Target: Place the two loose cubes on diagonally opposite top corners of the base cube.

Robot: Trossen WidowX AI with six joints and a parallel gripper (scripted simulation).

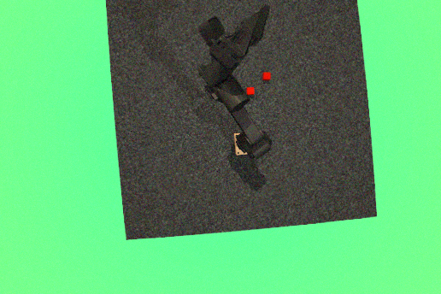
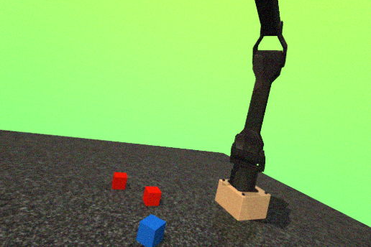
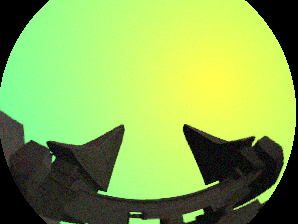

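The blue cube is 73 cm below my gripper tip, 7 cm to the left of it and 2 cm behind it. From my gripper tip the other things lie so: red cube 73 cm below, 14 cm to the right, 4 cm ahead.
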